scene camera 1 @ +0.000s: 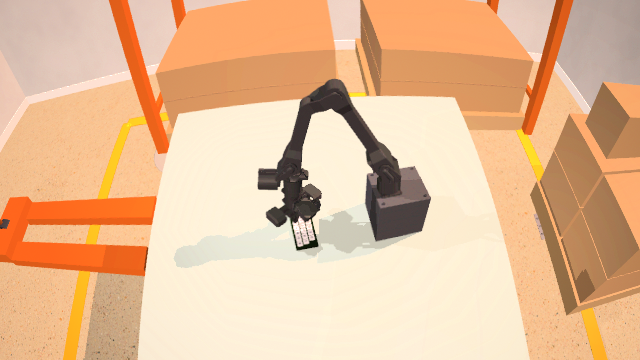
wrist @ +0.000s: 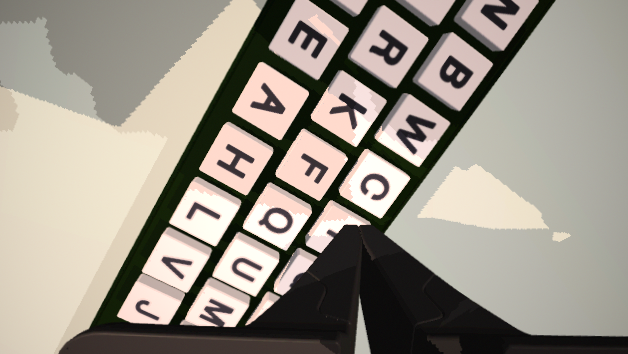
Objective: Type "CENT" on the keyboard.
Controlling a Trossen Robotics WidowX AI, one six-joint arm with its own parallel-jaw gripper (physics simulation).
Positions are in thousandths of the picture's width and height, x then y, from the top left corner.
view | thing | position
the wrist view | my gripper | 569,674
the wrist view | C key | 595,518
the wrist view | T key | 533,612
